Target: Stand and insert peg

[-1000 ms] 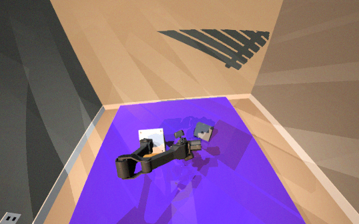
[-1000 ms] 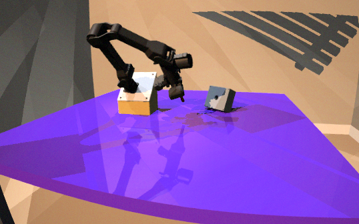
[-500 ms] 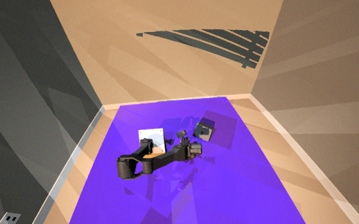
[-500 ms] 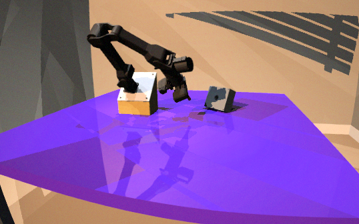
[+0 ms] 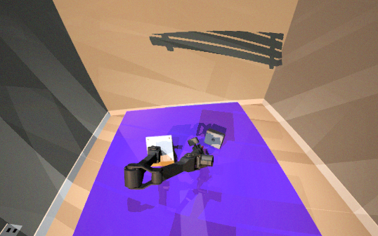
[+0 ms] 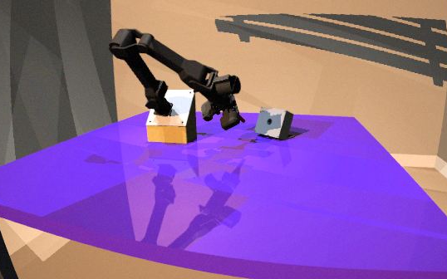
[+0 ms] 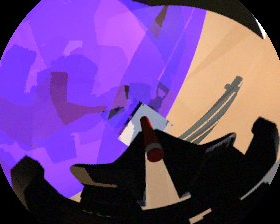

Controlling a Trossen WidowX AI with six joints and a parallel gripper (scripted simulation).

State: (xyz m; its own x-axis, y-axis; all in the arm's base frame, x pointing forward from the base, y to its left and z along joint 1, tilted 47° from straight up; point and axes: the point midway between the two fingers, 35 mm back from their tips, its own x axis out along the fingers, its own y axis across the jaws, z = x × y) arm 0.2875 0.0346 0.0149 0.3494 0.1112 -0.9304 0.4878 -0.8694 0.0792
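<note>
The grey sloped panel is 11 cm ahead of my gripper tip, 12 cm to the left of it and 5 cm below it. Round my gripper tip: red peg 1 cm behind, 1 cm to the right, 1 cm above.
</note>
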